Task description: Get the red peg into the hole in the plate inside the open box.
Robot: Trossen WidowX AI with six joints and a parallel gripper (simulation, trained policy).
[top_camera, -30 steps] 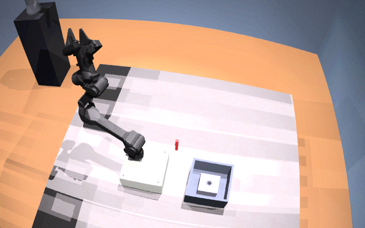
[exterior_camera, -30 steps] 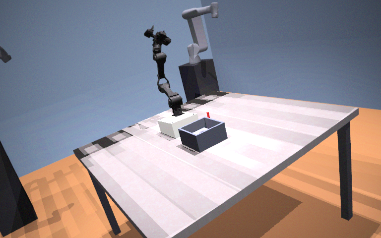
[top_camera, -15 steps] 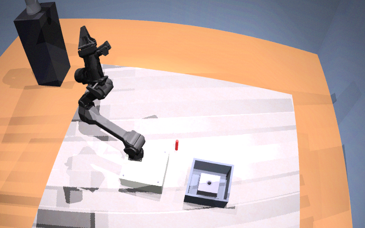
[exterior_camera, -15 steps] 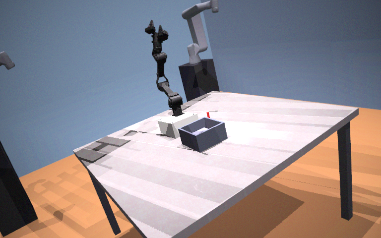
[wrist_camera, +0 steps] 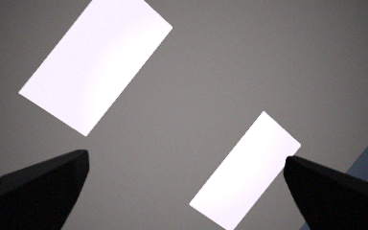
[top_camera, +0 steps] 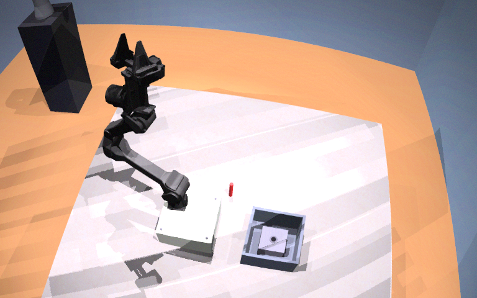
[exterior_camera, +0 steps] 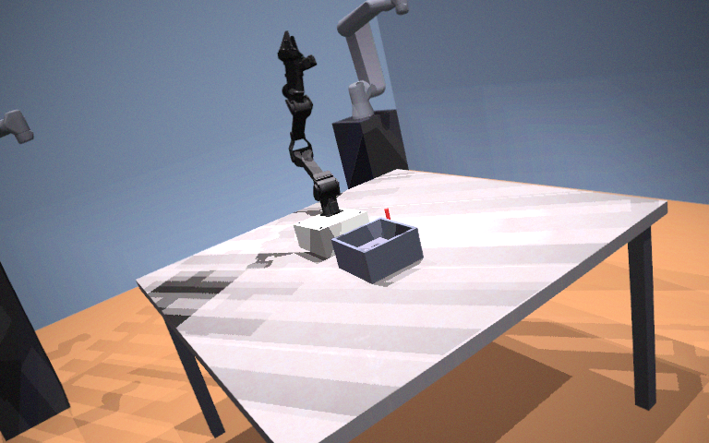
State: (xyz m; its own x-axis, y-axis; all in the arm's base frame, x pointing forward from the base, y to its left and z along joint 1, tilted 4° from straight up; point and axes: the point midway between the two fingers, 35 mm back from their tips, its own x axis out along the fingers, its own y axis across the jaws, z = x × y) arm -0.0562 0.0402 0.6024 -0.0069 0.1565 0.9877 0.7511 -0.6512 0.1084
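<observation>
Now: the red peg 670 mm below my gripper tip, 270 mm ahead of it and 30 mm to the left of it. The rest, counted from my gripper tip: grey box (690 mm below, 440 mm ahead, 160 mm to the right); then light plate (670 mm below, 440 mm ahead, 160 mm to the right).
</observation>
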